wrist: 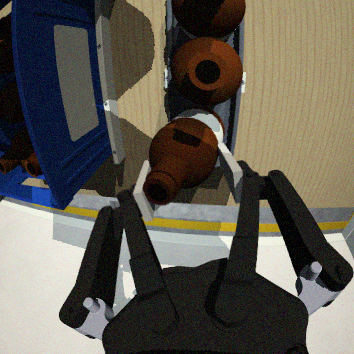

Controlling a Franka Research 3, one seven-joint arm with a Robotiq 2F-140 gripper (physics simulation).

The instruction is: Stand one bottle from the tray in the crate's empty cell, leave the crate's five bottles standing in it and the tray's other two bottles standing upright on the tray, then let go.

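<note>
A brown bottle [185,150] with a white label stands out at the near end of the narrow grey tray [228,111]. My gripper [186,163] is shut on this bottle, one pale pad on each side of its body. Its neck points to the lower left in the view; its base is hidden, so I cannot tell whether it touches the tray. A second bottle [225,77] stands upright on the tray just behind it, and a third bottle [227,17] is partly cut off at the top edge. The blue crate [40,100] is at the left, with dark bottles partly showing inside. Its empty cell cannot be made out.
A grey metal strip [106,75] runs along the crate's near side, between crate and tray. A grey border with a yellow stripe [195,225] crosses the wooden table's [295,100] near edge. A pale surface [30,265] lies beyond that edge.
</note>
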